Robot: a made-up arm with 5 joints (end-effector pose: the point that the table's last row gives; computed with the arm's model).
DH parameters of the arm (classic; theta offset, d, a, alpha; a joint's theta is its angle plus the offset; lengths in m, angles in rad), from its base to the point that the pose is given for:
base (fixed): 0 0 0 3.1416
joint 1: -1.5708 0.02 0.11 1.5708
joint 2: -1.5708 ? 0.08 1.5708
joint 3: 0 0.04 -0.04 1.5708
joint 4: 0.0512 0 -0.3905 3.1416
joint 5: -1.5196 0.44 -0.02 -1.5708
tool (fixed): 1.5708 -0.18 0 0
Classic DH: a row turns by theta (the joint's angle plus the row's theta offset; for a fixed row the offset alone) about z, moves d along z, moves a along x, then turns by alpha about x.
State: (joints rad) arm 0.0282 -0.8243 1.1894 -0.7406 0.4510
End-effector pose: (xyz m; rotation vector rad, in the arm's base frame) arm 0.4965 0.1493 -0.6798 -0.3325 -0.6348 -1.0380
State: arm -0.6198 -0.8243 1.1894 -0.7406 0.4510
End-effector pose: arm 0.3057 0.4187 -0.6798 -0.1087 -0.6799 -0.4170
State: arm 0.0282 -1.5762 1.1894 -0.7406 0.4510
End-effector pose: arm 0.5088 0.5855 -0.4656 0.3358 -0.2276 -1.2030
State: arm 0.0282 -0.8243 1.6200 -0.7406 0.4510
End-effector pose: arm 0.7089 0.0341 -0.5789 -0.2961 -0.8672 -1.4025
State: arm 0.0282 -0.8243 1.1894 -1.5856 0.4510
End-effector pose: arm 0.0864 -0.0613 -0.6813 -1.0648 -0.1614 -1.2704
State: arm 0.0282 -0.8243 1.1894 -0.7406 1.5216
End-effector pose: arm 0.3240 0.1094 -0.6270 -1.2571 -0.0178 -1.3103
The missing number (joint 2, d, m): -0.26
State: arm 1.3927 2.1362 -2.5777 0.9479 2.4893
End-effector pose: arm 0.5927 -0.3851 -0.4062 -1.0504 -2.4029 0.4623
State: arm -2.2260 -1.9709 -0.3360 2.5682 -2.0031
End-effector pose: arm 0.3122 0.1704 -0.2436 0.2574 0.2523 2.5327
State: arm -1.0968 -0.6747 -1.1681 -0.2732 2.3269
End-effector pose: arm 0.1988 -0.2900 0.1265 -1.6515 -1.1346 2.0981
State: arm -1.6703 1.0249 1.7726 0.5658 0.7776
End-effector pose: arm -0.0763 0.8727 -0.2895 0.8235 -2.1912 1.7183
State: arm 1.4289 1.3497 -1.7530 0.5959 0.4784
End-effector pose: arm 0.7224 0.2845 -0.1172 0.2871 2.0419 -2.2158
